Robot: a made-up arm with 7 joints.
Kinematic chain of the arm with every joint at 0, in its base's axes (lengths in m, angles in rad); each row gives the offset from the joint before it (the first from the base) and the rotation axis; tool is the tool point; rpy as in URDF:
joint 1: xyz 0 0 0.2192 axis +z
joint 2: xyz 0 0 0 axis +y
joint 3: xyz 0 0 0.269 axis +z
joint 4: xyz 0.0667 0 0 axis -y
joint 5: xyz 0.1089 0 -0.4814 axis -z
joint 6: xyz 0 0 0 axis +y
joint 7: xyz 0.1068 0 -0.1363 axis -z
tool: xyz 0 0 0 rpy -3.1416 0 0
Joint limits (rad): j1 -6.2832..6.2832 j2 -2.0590..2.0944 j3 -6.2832..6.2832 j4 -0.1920..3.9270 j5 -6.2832..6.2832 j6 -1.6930..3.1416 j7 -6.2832..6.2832
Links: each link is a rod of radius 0.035 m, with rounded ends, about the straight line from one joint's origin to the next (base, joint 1, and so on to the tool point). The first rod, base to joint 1, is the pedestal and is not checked.
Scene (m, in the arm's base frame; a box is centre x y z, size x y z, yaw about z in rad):
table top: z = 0
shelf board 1: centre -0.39 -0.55 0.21 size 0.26 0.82 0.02 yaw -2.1
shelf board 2: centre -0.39 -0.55 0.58 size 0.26 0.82 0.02 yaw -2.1
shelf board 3: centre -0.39 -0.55 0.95 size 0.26 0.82 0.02 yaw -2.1
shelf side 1: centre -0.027 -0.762 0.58 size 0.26 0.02 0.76 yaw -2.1
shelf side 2: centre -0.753 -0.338 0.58 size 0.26 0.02 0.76 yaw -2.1
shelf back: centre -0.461 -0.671 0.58 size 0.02 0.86 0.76 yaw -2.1
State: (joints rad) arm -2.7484 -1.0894 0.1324 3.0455 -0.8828 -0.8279 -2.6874
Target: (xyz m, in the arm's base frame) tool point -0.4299 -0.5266 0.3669
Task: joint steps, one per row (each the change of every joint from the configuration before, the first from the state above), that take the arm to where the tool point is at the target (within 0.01 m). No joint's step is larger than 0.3 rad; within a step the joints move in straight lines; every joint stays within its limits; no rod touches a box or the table.
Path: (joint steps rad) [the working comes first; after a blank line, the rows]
Joints at the target: -2.5736 0.4152 0.0763 1.5593 -1.4363 -0.9275 -2.6874
Straight joint move there: touches shelf board 2.

1: 0.0120 0.1227 -0.0194 -0.2640 -0.1160 -0.0870 0.0000
2: 0.0120 0.1226 -0.0194 -0.2639 -0.1159 -0.0869 0.0000
3: 0.0120 0.1227 -0.0194 -0.2640 -0.1160 -0.0870 0.0000
4: 0.0120 0.1227 -0.0194 -0.2639 -0.1160 -0.0870 0.0000
5: 0.0119 0.1227 -0.0194 -0.2640 -0.1159 -0.0870 0.0000
6: 0.0120 0.1226 -0.0194 -0.2639 -0.1160 -0.0869 0.0000
7: 0.0120 0.1227 -0.0195 -0.2640 -0.1160 -0.0870 0.0000
8: 0.0120 0.1227 -0.0194 -0.2639 -0.1159 -0.0870 0.0000
9: 0.0263 0.1744 0.0331 0.2084 0.1247 0.1988 0.0000
10: 0.0263 0.1744 0.0330 0.2085 0.1247 0.1987 0.0000
11: 0.0263 0.1744 0.0331 0.2085 0.1248 0.1987 0.0000

